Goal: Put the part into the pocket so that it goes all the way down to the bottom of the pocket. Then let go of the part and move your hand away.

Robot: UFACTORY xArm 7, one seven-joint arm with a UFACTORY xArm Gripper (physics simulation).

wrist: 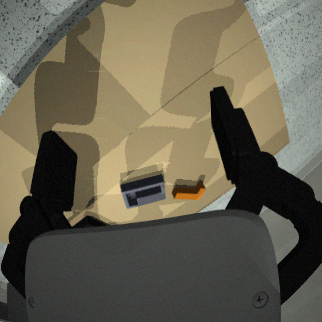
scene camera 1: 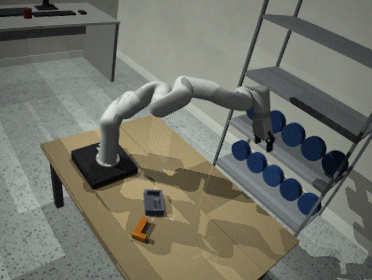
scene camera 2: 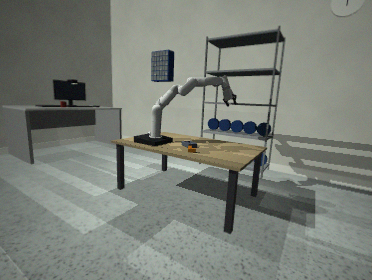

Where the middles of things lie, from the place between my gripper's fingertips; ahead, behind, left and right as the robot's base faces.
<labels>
My hand is 370 mm to the left of the pocket block (wrist: 150, 189), 370 mm above it and 290 mm past it.
</labels>
